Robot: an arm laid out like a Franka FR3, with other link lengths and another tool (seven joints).
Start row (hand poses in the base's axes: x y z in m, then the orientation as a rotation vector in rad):
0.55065, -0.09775, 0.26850, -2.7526, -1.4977, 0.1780
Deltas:
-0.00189, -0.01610, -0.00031, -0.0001, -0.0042, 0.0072
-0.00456, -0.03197, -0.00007, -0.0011, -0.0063, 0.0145
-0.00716, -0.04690, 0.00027, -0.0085, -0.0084, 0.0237
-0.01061, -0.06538, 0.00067, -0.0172, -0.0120, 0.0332
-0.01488, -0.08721, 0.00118, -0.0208, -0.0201, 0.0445
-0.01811, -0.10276, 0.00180, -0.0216, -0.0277, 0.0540
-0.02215, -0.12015, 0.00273, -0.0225, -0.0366, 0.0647
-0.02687, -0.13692, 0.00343, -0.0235, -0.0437, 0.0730
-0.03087, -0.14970, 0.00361, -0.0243, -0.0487, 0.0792
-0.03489, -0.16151, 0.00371, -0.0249, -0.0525, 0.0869
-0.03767, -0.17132, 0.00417, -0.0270, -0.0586, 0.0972
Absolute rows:
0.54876, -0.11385, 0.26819, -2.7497, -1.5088, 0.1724
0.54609, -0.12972, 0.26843, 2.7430, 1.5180, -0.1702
0.54349, -0.14465, 0.26877, 2.7292, 1.5260, -0.1725
0.54004, -0.16313, 0.26917, 2.7137, 1.5333, -0.1735
0.53577, -0.18496, 0.26968, 2.6991, 1.5445, -0.1647
0.53254, -0.20051, 0.27030, 2.6881, 1.5548, -0.1546
0.52850, -0.21790, 0.27123, 2.6756, 1.5662, -0.1429
0.52378, -0.23467, 0.27193, 2.6655, 1.5748, -0.1338
0.51978, -0.24745, 0.27211, 2.6581, 1.5812, -0.1274
0.51576, -0.25926, 0.27221, 2.6499, 1.5899, -0.1226
0.51298, -0.26907, 0.27267, 2.6375, 1.6005, -0.1156

